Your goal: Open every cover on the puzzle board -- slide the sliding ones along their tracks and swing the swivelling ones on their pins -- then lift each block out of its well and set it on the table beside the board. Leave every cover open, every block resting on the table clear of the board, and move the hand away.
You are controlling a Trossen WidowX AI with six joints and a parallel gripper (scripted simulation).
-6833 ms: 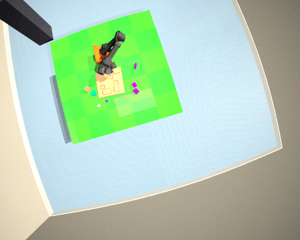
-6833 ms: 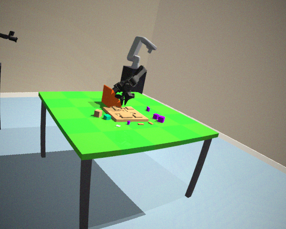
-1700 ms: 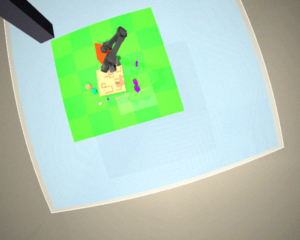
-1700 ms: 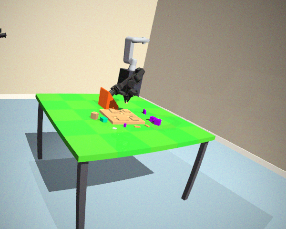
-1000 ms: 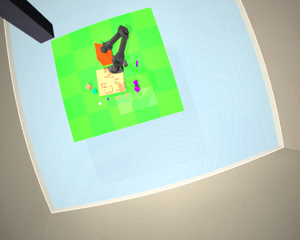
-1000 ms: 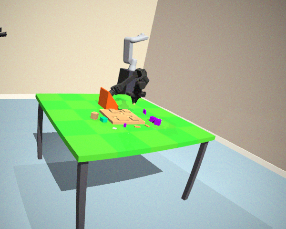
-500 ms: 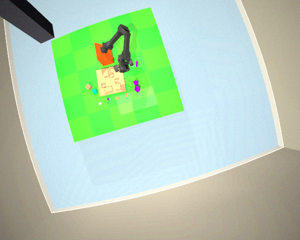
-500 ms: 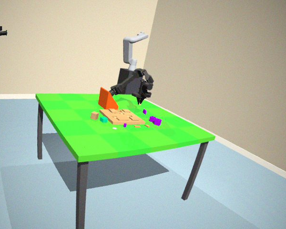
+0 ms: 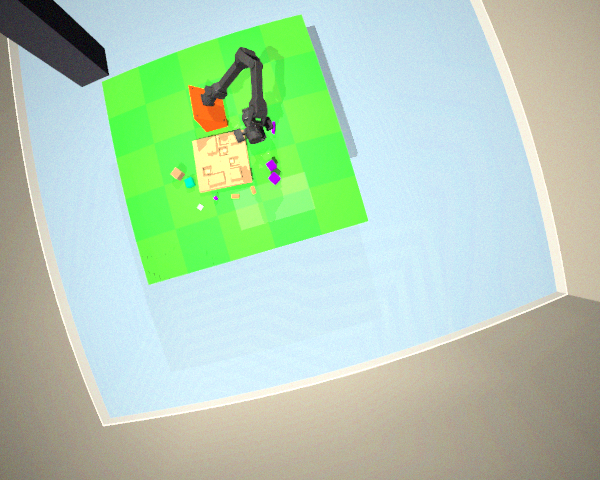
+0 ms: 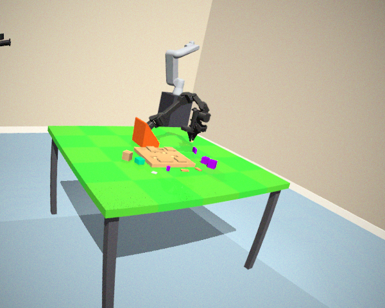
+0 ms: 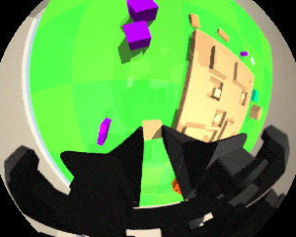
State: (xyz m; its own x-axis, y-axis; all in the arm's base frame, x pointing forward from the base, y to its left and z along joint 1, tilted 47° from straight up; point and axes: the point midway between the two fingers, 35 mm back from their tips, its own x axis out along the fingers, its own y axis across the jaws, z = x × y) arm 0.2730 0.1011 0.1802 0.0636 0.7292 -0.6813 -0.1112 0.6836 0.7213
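Now: the tan puzzle board 30 mm ahead of my gripper tip, 210 mm to the right of it and 80 mm below it. Round my gripper tip: teal block (100 mm ahead, 430 mm to the right, 90 mm below); then purple stick (60 mm behind, 100 mm to the left, 90 mm below); then tan cube (30 mm ahead, 480 mm to the right, 80 mm below).
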